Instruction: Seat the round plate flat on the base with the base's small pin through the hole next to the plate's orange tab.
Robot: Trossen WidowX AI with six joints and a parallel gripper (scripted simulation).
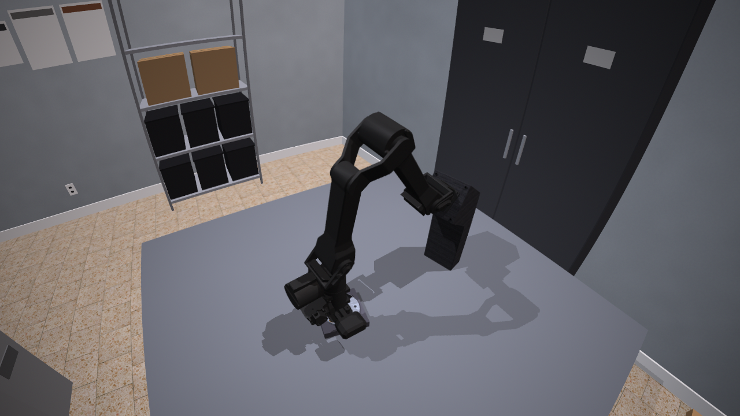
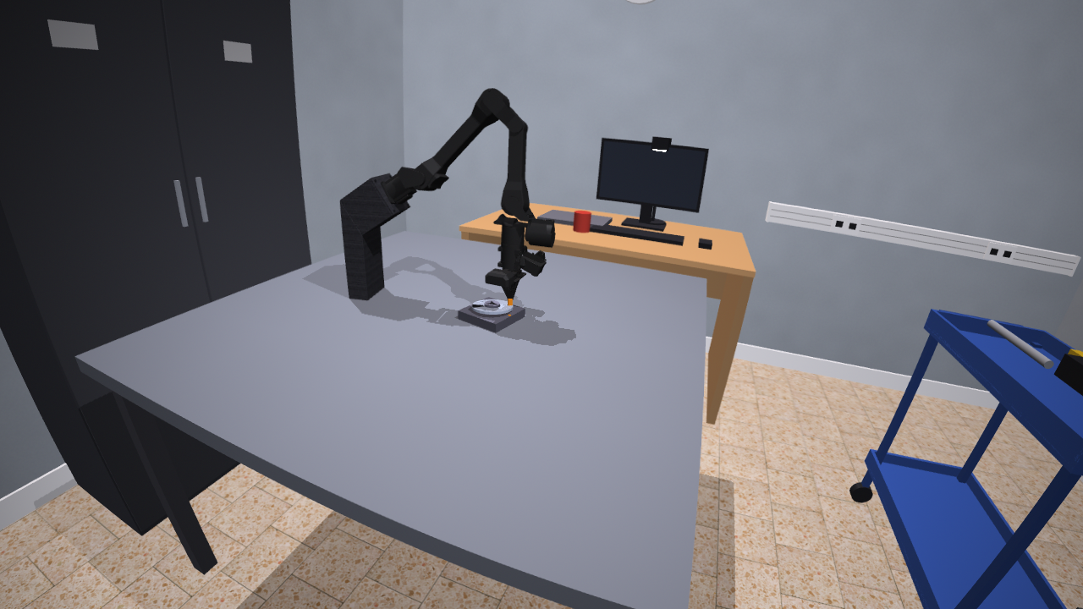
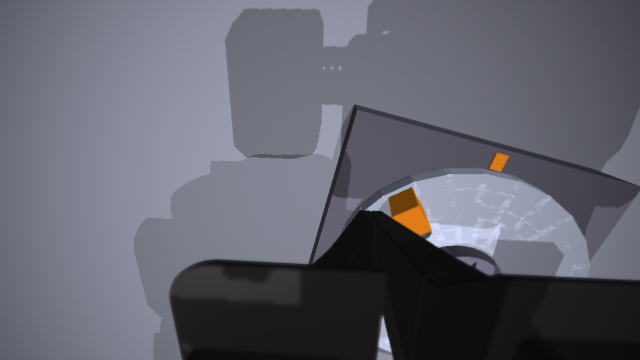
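My gripper is now 30 mm short of the orange mark, 50 mm to the left of it and 50 mm above it. From my hand the other things lie so: raised centre hub 30 mm behind, 40 mm to the right, 40 mm below; dark square base 30 mm behind, 40 mm to the right, 60 mm below; round pale plate 30 mm behind, 40 mm to the right, 40 mm below.
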